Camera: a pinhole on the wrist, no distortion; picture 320 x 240 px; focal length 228.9 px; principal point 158.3 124.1 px. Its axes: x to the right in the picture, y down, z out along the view. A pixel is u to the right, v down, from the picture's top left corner.
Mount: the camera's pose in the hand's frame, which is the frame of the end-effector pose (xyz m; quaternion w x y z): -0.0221 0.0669 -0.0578 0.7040 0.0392 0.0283 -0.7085
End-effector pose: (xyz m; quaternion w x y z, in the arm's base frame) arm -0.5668 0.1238 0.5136 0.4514 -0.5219 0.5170 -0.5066
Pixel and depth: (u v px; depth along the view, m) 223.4 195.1 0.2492
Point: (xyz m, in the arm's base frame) -0.3831 0.0650 0.5299
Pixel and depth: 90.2 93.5 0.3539
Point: -0.2722 0.1739 0.3473
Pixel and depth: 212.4 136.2 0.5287
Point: -0.1029 0.1092 0.5847
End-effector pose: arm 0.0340 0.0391 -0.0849 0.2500 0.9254 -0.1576 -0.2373
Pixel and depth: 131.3 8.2 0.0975
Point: -0.0596 -0.0036 -0.0515
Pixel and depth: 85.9 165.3 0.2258
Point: -0.0635 -0.1307 -0.1609
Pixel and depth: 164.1 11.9 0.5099
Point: -0.4322 -0.0244 -0.3191
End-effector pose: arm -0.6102 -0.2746 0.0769 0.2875 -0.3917 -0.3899 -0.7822
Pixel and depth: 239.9 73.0 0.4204
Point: -0.5029 0.0959 0.0610
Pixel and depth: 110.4 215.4 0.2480
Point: -0.5017 -0.1719 0.2505
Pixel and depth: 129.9 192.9 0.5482
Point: -0.4268 0.0779 0.4139
